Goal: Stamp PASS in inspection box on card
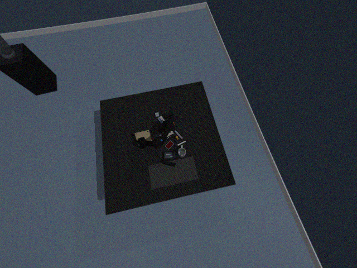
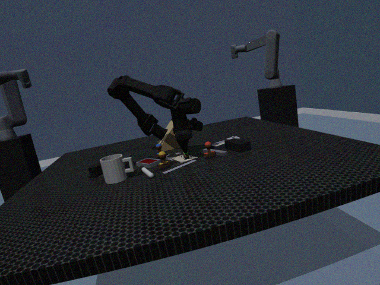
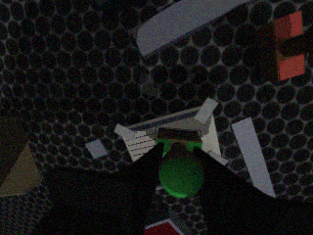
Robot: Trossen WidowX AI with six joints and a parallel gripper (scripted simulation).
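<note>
Now: the green-knobbed stamp right at my gripper tip. Also, from my gripper tip: red-knobbed stamp 80 mm ahead, 80 mm to the left; then ruler strip 90 mm ahead, 50 mm to the right, 20 mm below; then white card 10 mm behind, 10 mm to the right, 30 mm below.
</note>
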